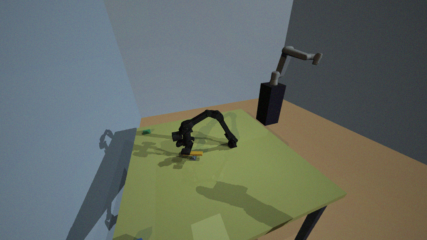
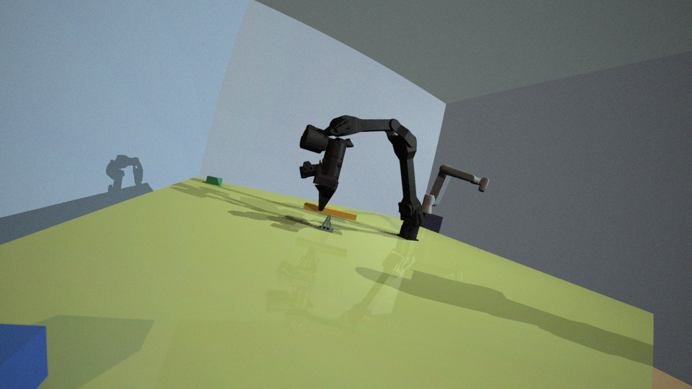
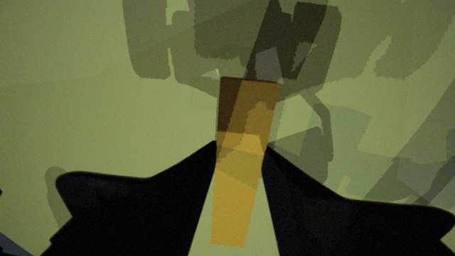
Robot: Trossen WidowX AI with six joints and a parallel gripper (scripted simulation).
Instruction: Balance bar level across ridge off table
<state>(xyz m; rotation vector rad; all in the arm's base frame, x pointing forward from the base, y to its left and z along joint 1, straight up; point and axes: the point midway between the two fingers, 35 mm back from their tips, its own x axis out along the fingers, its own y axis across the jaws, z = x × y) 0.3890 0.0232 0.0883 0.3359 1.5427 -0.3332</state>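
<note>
The bar lies 30 mm behind my gripper tip and 10 mm to the left of it. The rest, counted from my gripper tip: blue block (350 mm ahead, 480 mm to the left, 40 mm below); then green block (350 mm ahead, 520 mm to the right, 40 mm below).
</note>
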